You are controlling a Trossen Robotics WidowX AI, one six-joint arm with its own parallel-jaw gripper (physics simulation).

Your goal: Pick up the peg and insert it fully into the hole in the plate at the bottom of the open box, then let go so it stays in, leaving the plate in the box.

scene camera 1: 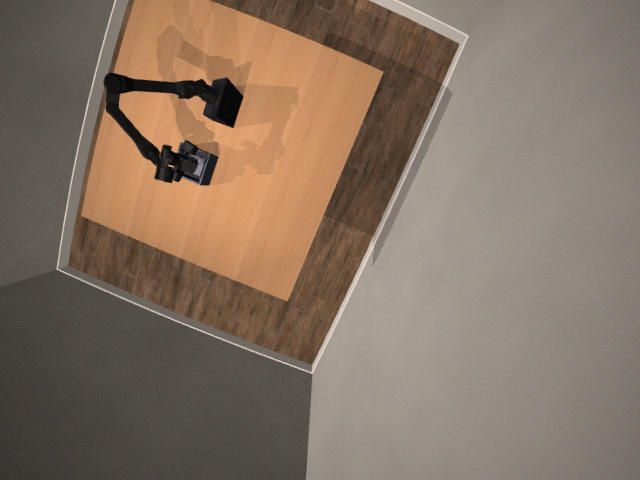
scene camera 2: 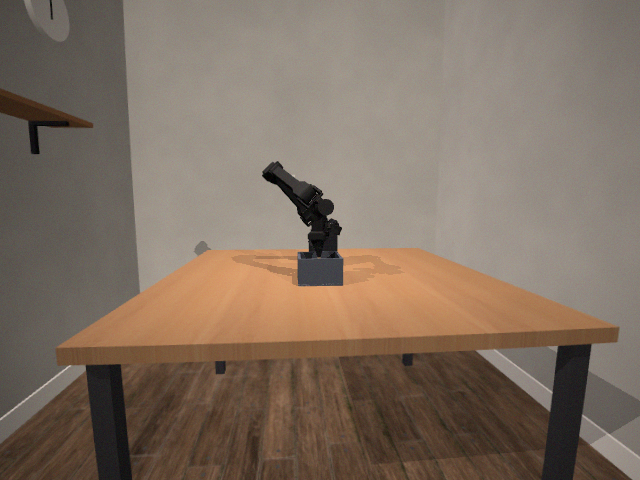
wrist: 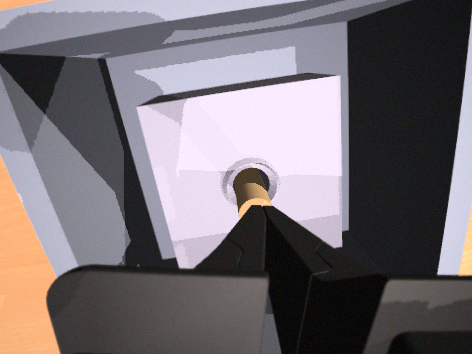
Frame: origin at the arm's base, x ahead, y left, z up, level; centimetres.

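Where they show: gripper, between the fingertips: [scene camera 2: 319, 257] [wrist: 260, 216]; arm's base, origin of its link: [scene camera 1: 214, 96].
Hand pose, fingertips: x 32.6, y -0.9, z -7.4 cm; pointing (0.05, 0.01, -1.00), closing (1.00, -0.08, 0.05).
Observation:
Things, the pixels of their top centre, and the offset from my fingertips. Level surfaces: height alone.
- tan round peg, centre of its top: [wrist: 256, 214] dy +0.0, dx -0.1, dz -0.2 cm
- pale plate, centre of its top: [wrist: 252, 187] [scene camera 1: 194, 164] dy -0.1, dx +0.0, dz -2.9 cm
- open blue-grey box, centre of its top: [wrist: 263, 227] [scene camera 2: 319, 255] [scene camera 1: 190, 163] dy -0.1, dx +0.0, dz +0.8 cm
- wooden table, height of its surface: dz -9.0 cm
The tan round peg [wrist: 253, 189] stands in the ringed hole of the pale plate [wrist: 300, 125] [scene camera 1: 200, 165], with its upper part sticking out and leaning slightly. The plate lies inside the open blue-grey box [scene camera 1: 209, 170] [scene camera 2: 320, 270] [wrist: 456, 200]. My gripper [wrist: 260, 216] [scene camera 2: 318, 254] is shut and empty. Its closed fingertips are over the peg's top end in the wrist view and hide part of it; whether they touch it I cannot tell. How deep the peg sits is hidden inside the hole.
The box walls surround the plate and the lowered fingers. The box stands on the wooden table [scene camera 1: 268, 206] [scene camera 2: 330, 315]. The arm's black base block [scene camera 1: 224, 103] stands near the box. A wall shelf [scene camera 2: 46, 113] shows at the left in scene camera 2.

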